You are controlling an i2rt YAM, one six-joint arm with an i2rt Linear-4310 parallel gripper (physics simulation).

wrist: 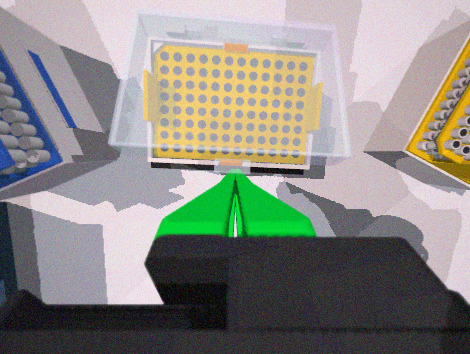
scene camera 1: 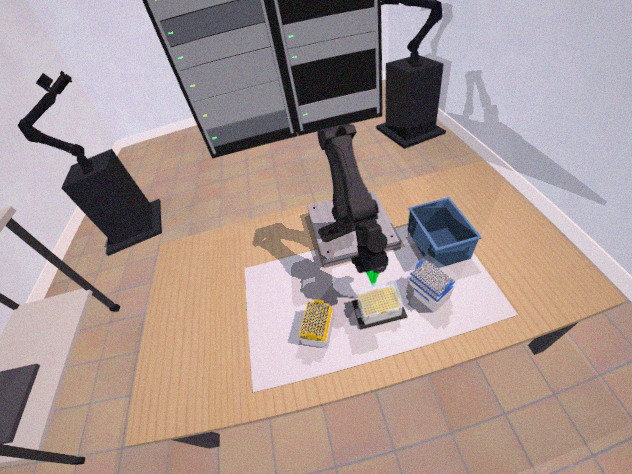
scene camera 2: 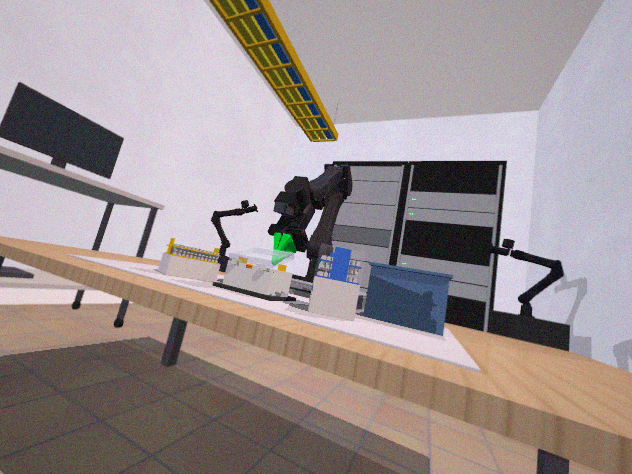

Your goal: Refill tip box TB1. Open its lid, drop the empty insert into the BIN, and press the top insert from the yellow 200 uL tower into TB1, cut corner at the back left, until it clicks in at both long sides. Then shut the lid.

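TB1 point(scene camera 1: 383, 317) point(scene camera 2: 250, 278) stands in a black holder point(scene camera 1: 365, 322) at mid-mat. The yellow insert point(scene camera 1: 378, 300) point(wrist: 232, 102) sits in it, holes bare, with a cut corner at the upper left in the wrist view. The clear lid point(scene camera 2: 257, 252) point(wrist: 129, 117) is tilted partly up, its robot-side edge higher. My gripper point(scene camera 1: 373, 283) point(scene camera 2: 276, 262) point(wrist: 235, 177) is shut and empty, its green tips at the robot-side edge of TB1, by the lid. Contact cannot be told. The yellow tower point(scene camera 1: 316, 321) point(scene camera 2: 191, 267) stands apart. The BIN point(scene camera 1: 454, 252) point(scene camera 2: 403, 295) is blue.
A blue tip tower point(scene camera 1: 431, 280) point(scene camera 2: 334, 298) stands between TB1 and the BIN and shows at the left edge of the wrist view. The white mat point(scene camera 1: 275, 364) lies under the boxes on the wooden table point(scene camera 1: 193, 357). The arm's base plate is behind TB1.
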